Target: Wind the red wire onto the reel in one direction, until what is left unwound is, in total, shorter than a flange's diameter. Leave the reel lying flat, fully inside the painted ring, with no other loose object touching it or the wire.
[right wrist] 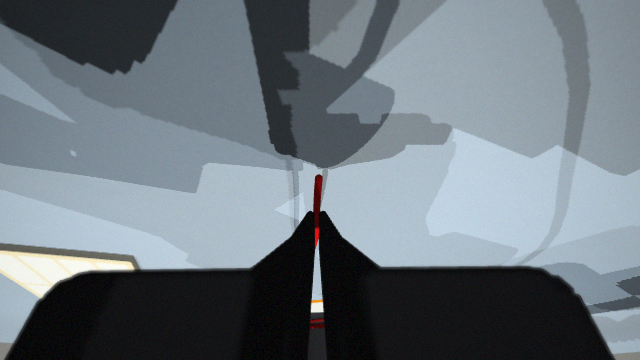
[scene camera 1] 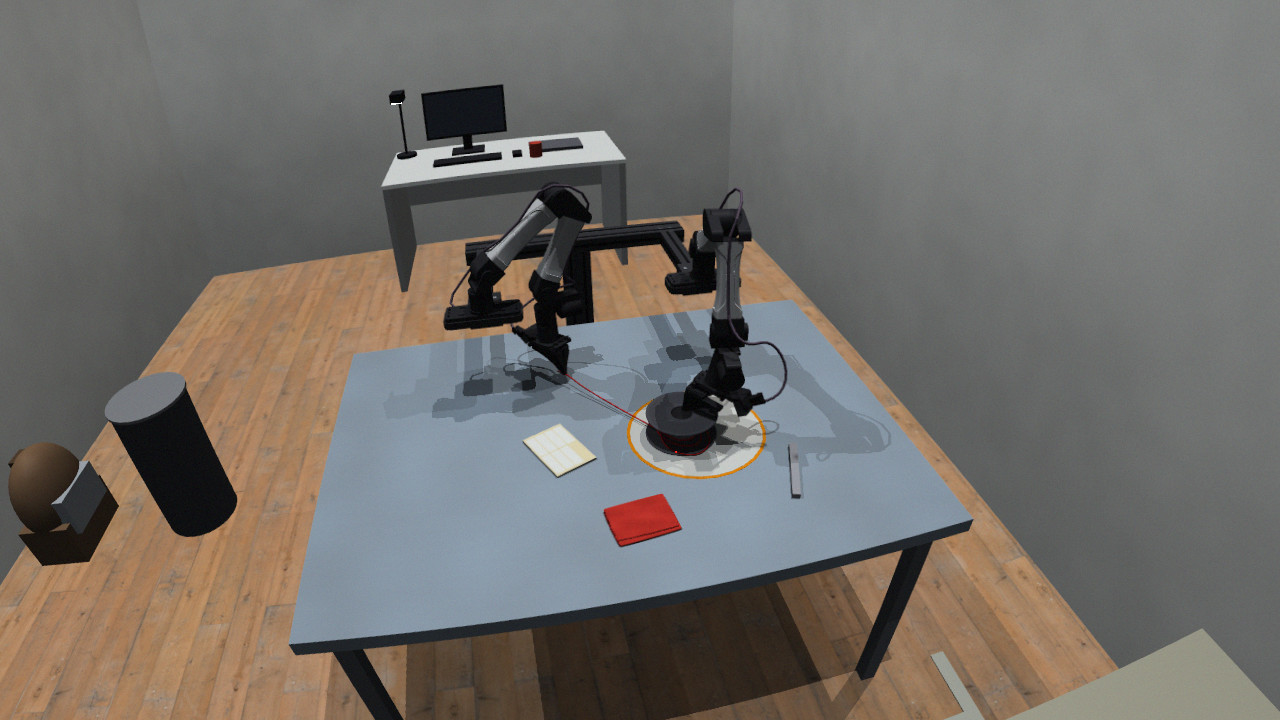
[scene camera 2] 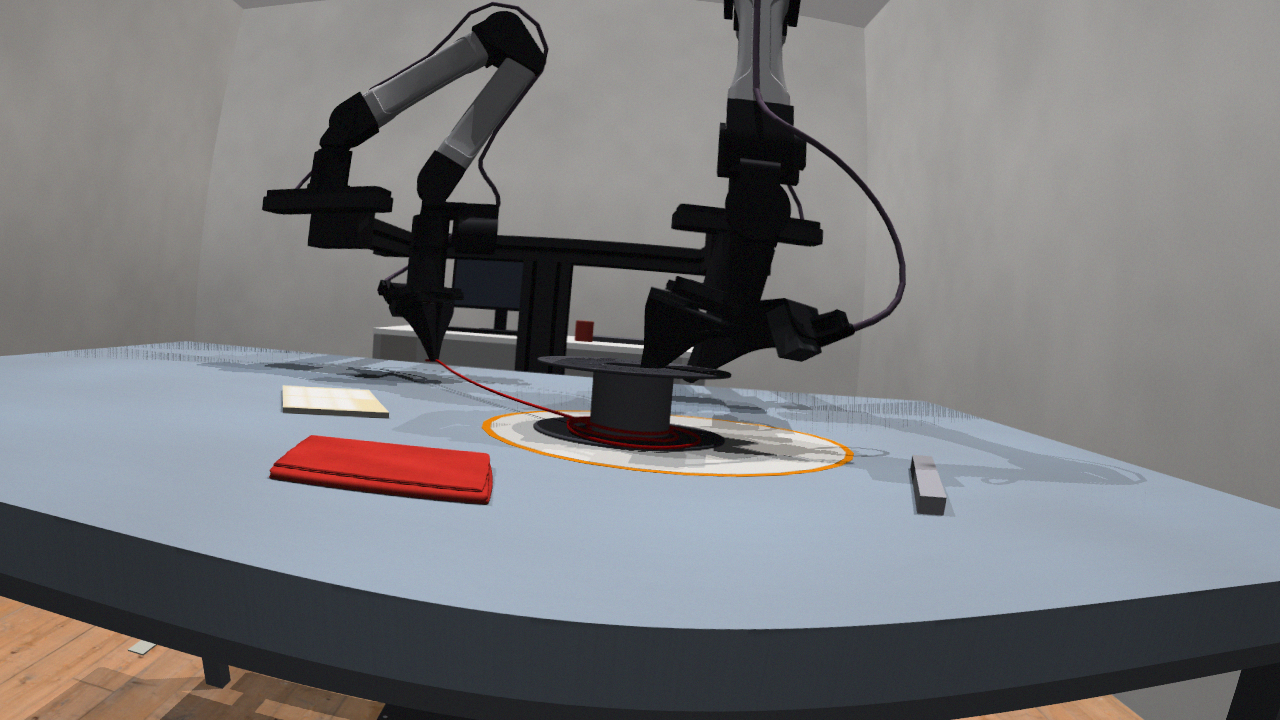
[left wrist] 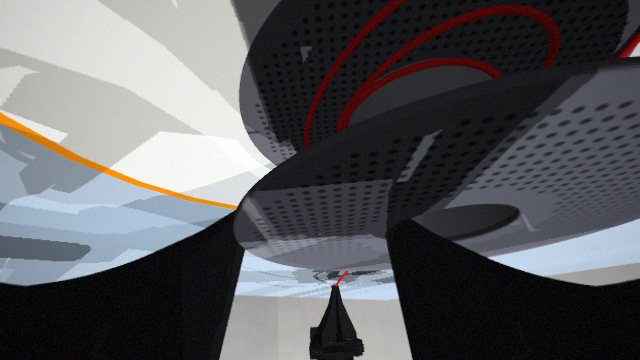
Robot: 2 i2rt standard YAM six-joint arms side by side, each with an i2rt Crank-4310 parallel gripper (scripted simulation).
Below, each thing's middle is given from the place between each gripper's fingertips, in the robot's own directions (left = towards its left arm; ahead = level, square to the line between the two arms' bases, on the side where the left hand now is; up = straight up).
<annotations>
The dark reel (scene camera 2: 639, 399) is 40 mm to the right of my left hand, 40 mm ahead of it and 20 mm below it. Round my left hand: orange painted ring (scene camera 2: 485, 425) 60 mm below, 50 mm ahead; then grey bar (scene camera 2: 930, 497) 270 mm ahead, 170 mm to the left, 50 mm below; then cream gridded tile (scene camera 2: 299, 400) 350 mm to the right, 50 mm below, 10 mm ahead.
I see the cream gridded tile 290 mm ahead of my right hand (scene camera 2: 434, 361), 70 mm to the right of it and 30 mm below it. Also, from my right hand: orange painted ring 320 mm ahead, 280 mm to the left, 40 mm below; grey bar 540 mm ahead, 450 mm to the left, 30 mm below; dark reel 310 mm ahead, 240 mm to the left.
</annotations>
